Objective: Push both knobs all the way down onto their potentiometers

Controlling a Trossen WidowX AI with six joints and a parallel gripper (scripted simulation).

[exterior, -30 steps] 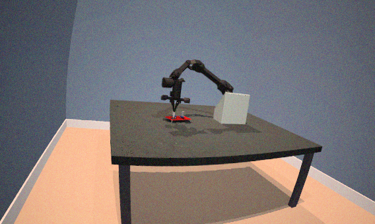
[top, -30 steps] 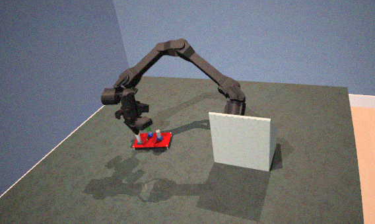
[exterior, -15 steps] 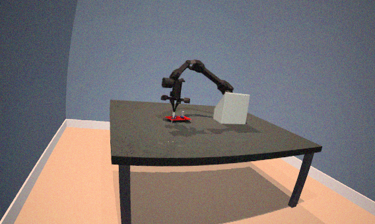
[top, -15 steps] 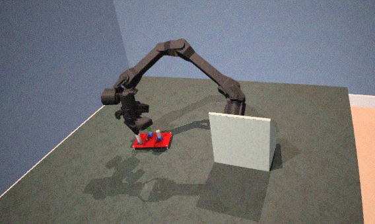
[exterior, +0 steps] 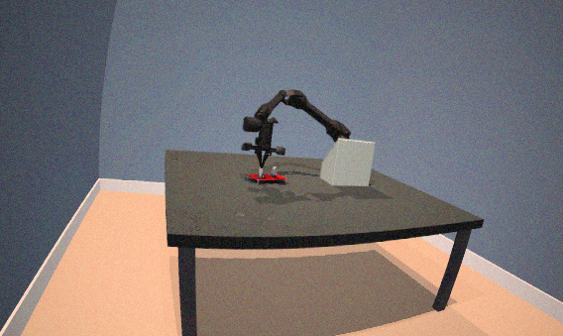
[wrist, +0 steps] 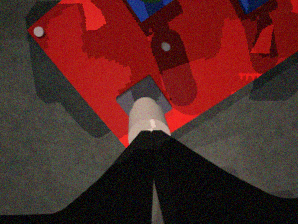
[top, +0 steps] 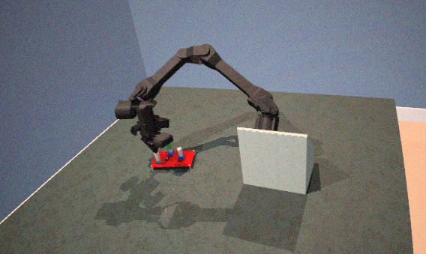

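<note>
My gripper tip is 2 cm above the grey knob.
</note>
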